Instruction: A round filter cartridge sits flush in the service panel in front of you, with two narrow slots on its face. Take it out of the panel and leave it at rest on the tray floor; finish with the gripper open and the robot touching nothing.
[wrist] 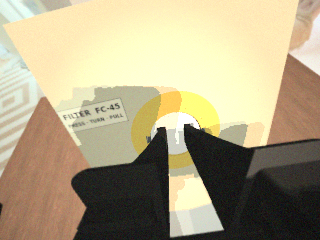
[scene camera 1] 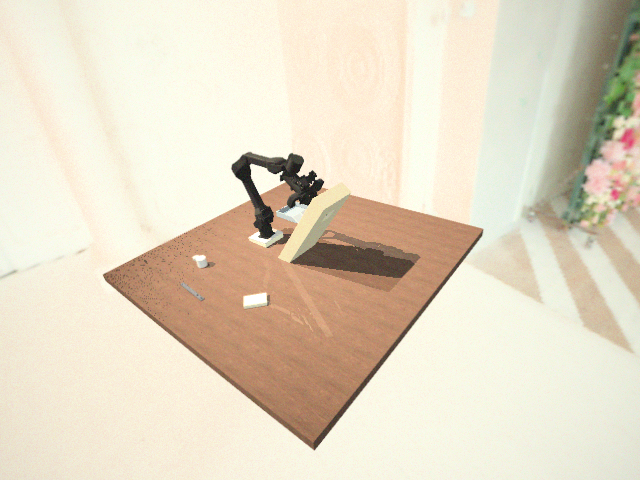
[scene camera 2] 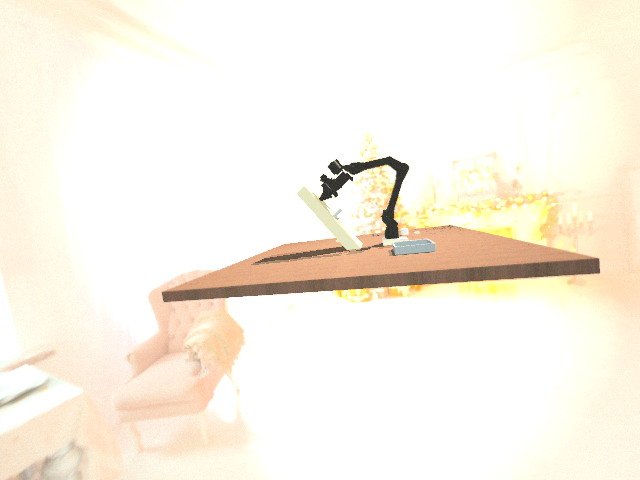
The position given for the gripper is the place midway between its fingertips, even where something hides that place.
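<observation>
A cream service panel (scene camera 1: 323,208) is visible, and the wrist view (wrist: 109,78) and scene camera 2 (scene camera 2: 344,235) show the panel as well. The wrist view also has a round white filter cartridge (wrist: 174,122), but scene camera 1 does not show the cartridge, hidden by the cream service panel. The gripper (scene camera 1: 319,207) can be seen too, and it appears in the wrist view (wrist: 173,129) as well.
</observation>
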